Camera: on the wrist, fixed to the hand. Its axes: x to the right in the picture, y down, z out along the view.
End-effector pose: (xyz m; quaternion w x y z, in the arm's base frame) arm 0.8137 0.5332 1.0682 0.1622 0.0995 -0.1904 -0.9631
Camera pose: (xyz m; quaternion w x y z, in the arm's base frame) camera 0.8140 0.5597 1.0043 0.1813 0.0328 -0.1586 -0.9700
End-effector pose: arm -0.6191 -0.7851 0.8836 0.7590 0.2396 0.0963 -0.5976
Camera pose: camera -0.6589 -0.7687 0.8294 0.7889 0.1740 0.0737 -0.5847
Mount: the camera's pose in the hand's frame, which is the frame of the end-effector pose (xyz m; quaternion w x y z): -0.0013 -0.0486 -0.0492 0.9971 -0.0447 -0.0561 0.0268
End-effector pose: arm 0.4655 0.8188 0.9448 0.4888 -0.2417 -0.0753 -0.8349
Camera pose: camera 0.4084 0.8268 0.9067 0.4947 -0.3117 -0.0587 -0.8091
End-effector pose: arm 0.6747 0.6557 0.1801 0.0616 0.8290 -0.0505 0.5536
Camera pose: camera 0.6367 0.7115 0.1953 0.0808 0.8535 -0.1008 0.5048
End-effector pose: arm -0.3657 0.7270 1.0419 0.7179 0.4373 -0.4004 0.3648
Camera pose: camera -0.3112 0.7550 1.0098 0.7031 0.4137 -0.4675 0.3405
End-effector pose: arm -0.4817 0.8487 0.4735 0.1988 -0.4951 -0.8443 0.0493
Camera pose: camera -0.5019 0.8175 0.5318 0.1274 -0.5224 -0.8419 0.0445
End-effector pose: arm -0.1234 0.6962 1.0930 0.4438 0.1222 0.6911 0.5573
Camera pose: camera -0.1437 0.6458 1.0502 0.4718 0.1518 0.6360 0.5916
